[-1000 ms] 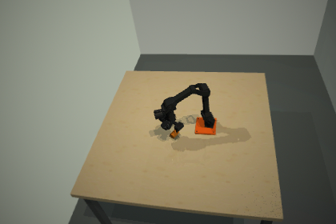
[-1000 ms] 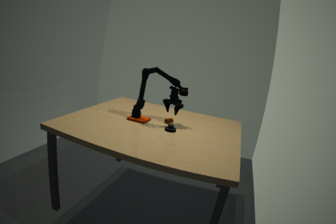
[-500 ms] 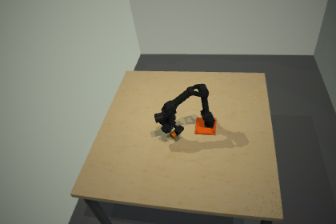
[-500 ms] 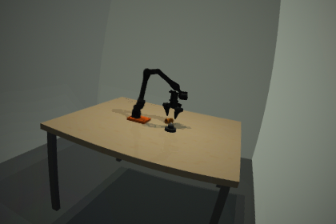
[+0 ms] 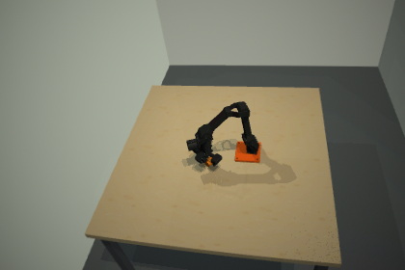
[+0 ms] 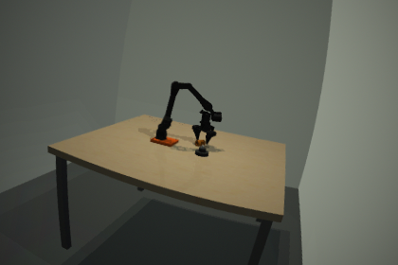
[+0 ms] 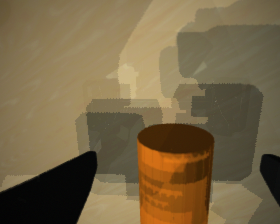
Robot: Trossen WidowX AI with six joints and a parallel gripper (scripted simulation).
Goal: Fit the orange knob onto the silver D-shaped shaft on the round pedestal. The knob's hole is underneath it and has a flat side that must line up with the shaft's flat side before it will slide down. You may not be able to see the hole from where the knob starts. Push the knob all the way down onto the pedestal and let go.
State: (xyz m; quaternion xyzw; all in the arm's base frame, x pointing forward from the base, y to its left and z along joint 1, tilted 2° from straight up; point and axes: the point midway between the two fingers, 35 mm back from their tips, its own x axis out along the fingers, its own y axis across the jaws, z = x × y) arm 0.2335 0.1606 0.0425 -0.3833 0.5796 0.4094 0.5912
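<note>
Right now my gripper tip is right at the orange knob. Also, from my gripper tip: round dark pedestal 8 cm ahead, 17 cm to the right, 1 cm above.
</note>
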